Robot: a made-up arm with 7 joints.
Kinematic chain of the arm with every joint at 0, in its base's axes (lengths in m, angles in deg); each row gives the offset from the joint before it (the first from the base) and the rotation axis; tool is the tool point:
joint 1: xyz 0.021 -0.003 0.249 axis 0 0.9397 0.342
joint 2: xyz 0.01 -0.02 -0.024 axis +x
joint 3: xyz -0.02 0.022 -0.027 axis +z
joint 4: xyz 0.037 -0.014 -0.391 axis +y
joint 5: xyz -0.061 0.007 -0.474 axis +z
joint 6: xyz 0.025 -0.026 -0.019 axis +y
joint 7: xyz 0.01 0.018 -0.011 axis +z
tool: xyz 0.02 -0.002 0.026
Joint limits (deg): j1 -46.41..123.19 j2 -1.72..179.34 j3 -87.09..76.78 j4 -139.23..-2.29 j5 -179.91..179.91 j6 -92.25..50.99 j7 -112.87..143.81
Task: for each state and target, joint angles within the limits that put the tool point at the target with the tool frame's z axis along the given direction. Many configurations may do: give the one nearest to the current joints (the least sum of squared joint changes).
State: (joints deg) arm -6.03 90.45 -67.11 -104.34 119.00 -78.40 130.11
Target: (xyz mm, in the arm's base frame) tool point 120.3 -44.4 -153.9 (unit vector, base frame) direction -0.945 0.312 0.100
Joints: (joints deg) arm 13.71 69.17 -62.03 -139.23 96.19 -52.77 143.81
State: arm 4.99 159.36 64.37 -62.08 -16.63 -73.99 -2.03
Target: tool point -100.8 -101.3 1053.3 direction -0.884 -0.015 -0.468
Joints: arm -30.02 170.05 36.45 -48.65 -59.69 -57.92 -0.55
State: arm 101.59 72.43 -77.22 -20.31 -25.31 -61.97 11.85
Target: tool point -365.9 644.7 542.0 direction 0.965 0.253 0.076
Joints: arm 107.39 105.83 -75.48 -45.81 2.02 -55.50 9.52
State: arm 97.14 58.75 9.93 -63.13 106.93 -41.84 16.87
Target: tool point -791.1 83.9 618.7 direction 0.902 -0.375 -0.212
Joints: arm 122.89 33.98 -11.58 -25.53 96.95 -17.71 27.82
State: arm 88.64 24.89 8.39 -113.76 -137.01 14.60 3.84
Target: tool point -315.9 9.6 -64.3 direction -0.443 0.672 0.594
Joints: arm 94.67 72.74 -40.21 -139.18 -167.35 23.32 4.98
